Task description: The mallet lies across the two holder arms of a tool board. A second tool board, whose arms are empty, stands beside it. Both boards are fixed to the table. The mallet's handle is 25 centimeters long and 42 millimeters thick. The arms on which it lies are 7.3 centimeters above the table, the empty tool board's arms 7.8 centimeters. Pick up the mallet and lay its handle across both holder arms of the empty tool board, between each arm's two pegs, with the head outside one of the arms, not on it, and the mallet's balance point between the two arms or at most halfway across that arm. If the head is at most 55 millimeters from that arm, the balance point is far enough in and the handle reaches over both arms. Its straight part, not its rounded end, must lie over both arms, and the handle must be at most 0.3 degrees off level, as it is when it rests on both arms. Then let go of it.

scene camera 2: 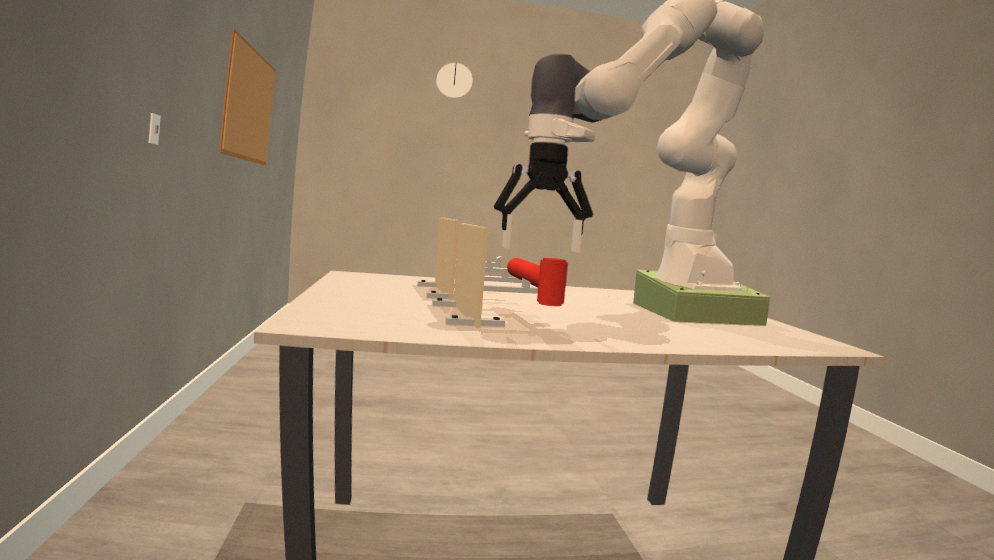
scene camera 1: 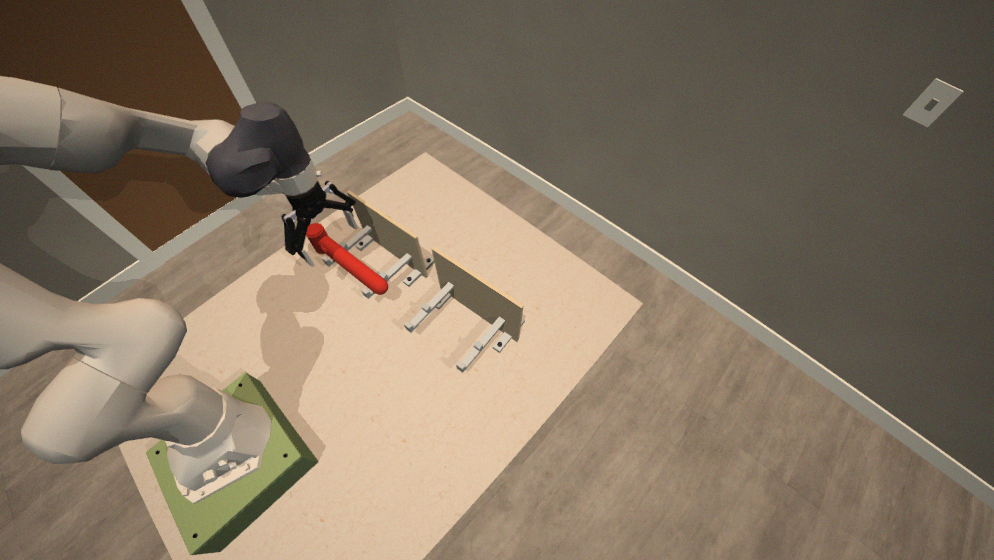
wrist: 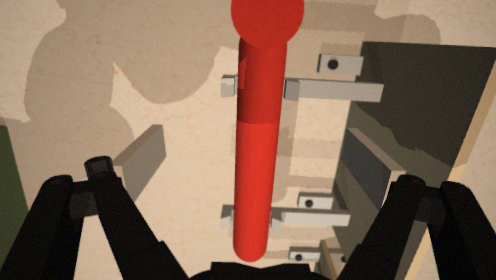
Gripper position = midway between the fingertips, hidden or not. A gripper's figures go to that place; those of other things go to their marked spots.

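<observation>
My gripper (scene camera 1: 332, 244), 106 cm from the lens. Red mallet (scene camera 1: 316, 233), 112 cm from the lens. Tool board (scene camera 1: 396, 239), 106 cm from the lens; another tool board (scene camera 1: 497, 308), 91 cm from the lens.
</observation>
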